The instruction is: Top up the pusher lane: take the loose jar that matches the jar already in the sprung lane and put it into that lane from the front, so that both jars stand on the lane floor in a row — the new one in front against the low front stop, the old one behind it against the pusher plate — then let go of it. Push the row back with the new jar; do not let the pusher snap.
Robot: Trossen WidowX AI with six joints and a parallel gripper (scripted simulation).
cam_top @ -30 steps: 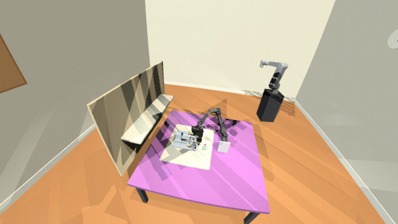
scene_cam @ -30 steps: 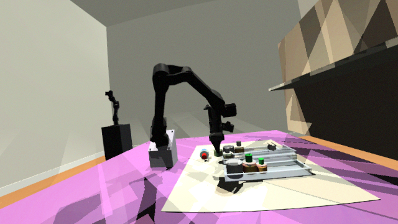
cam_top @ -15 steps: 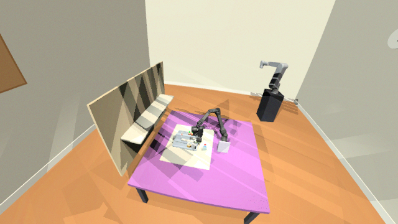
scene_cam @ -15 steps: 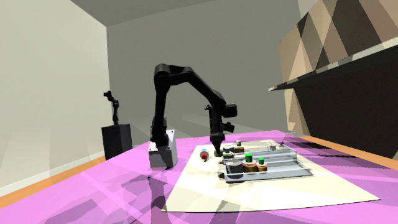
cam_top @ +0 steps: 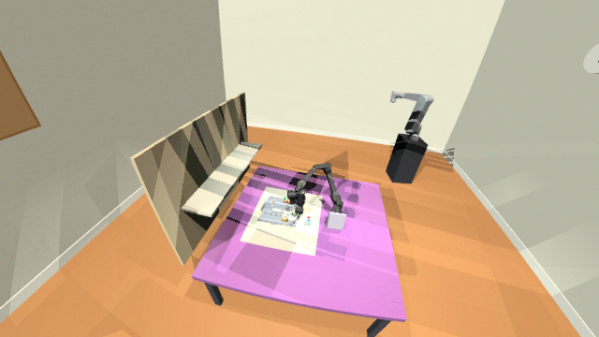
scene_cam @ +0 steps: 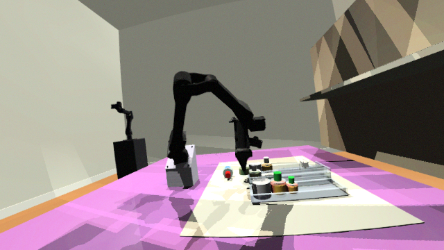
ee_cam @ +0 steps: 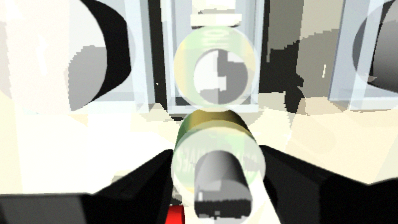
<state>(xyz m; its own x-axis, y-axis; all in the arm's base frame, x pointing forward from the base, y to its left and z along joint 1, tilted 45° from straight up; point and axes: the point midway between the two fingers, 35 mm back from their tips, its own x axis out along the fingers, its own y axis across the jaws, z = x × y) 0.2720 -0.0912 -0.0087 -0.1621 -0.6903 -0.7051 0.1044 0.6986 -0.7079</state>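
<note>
Right now my gripper tip is 110 mm short of the cream mat and 60 mm above it. From my gripper tip the other things lie so: wall shelf: 550 mm ahead, 310 mm above, 60 mm to the right.
</note>
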